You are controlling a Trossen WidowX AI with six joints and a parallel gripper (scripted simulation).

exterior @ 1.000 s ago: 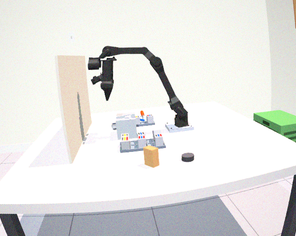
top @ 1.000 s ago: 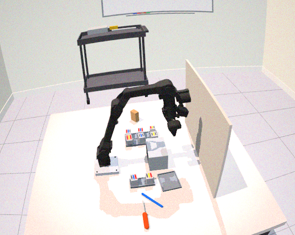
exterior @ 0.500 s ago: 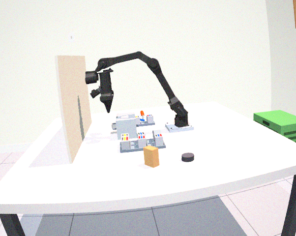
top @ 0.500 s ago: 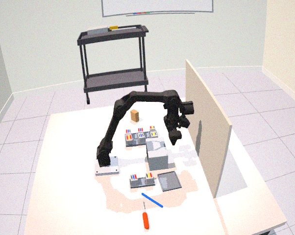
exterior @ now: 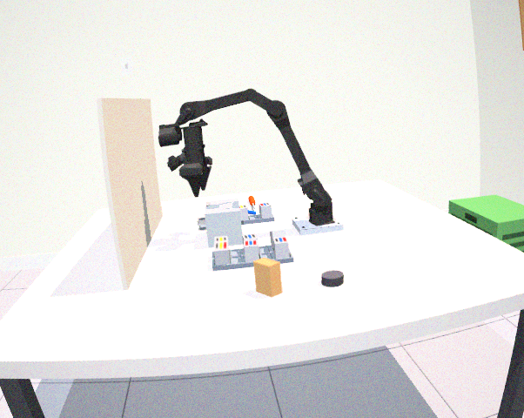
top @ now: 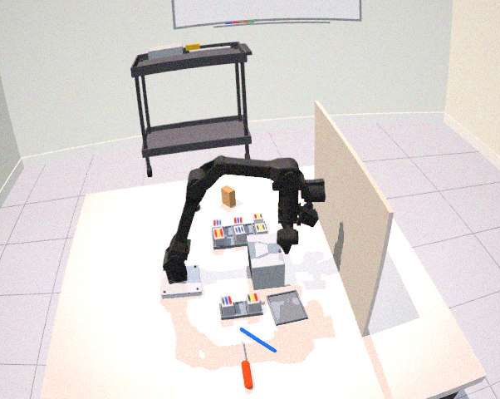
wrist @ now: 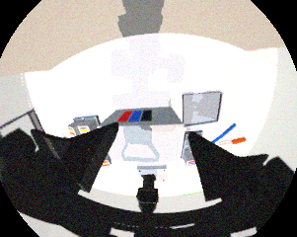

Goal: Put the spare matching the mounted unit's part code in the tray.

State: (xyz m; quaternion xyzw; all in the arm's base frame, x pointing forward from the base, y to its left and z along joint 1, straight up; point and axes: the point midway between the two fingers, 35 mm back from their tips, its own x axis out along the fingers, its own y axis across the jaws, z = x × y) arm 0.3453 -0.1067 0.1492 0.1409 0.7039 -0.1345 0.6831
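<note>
Now: the rack 190 mm behind my gripper tip, 100 mm to the right of it and 130 mm below it. From my gripper tip the other things lie so: grey tray (50 mm behind, 140 mm to the right, 130 mm below); then tall beige panel (180 mm ahead, 10 mm to the right, 90 mm above); then grey box-like unit (50 mm behind, 50 mm to the left, 80 mm below).
</note>
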